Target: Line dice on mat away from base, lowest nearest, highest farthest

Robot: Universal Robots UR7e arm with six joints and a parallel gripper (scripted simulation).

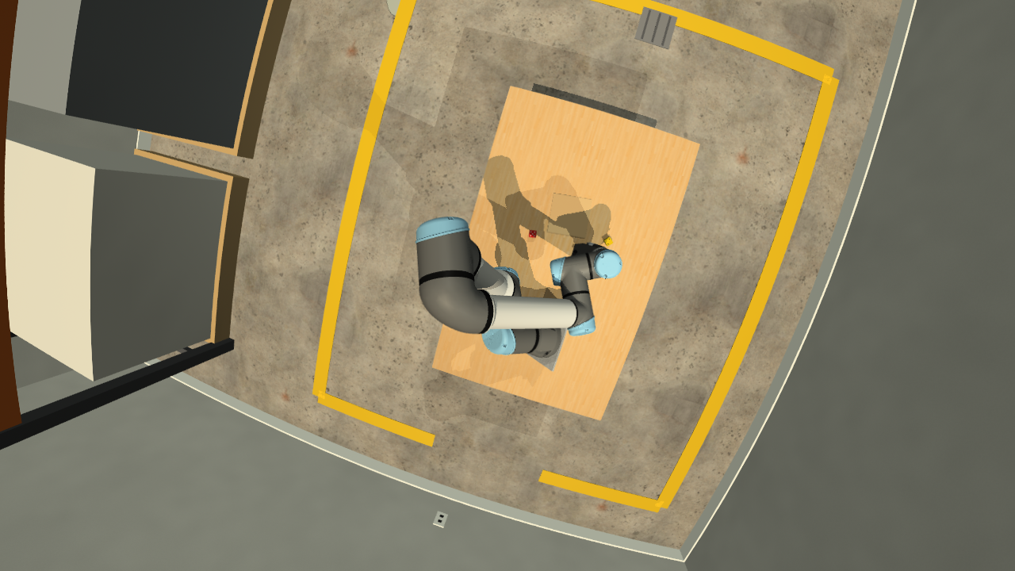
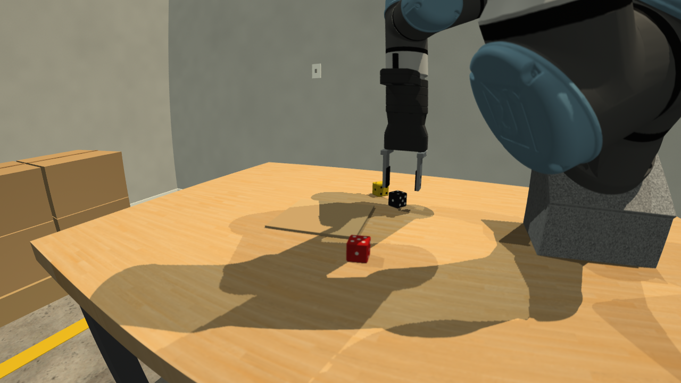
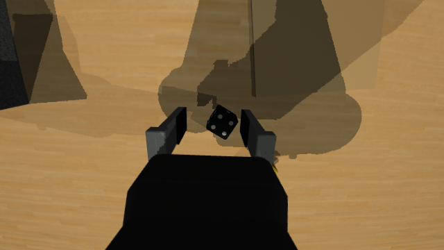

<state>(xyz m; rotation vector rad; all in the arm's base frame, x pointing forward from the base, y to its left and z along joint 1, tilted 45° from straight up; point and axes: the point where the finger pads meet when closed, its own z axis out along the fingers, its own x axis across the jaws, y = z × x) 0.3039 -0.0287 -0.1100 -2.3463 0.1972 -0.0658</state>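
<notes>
The black die is 4 cm below my hand, 1 cm to the right of it and 1 cm ahead of it. Round my hand: tan mat 12 cm ahead, 8 cm to the left, 5 cm below; then red die 20 cm to the left, 4 cm below, 3 cm ahead; then yellow die 7 cm to the right, 5 cm ahead, 4 cm below.
</notes>
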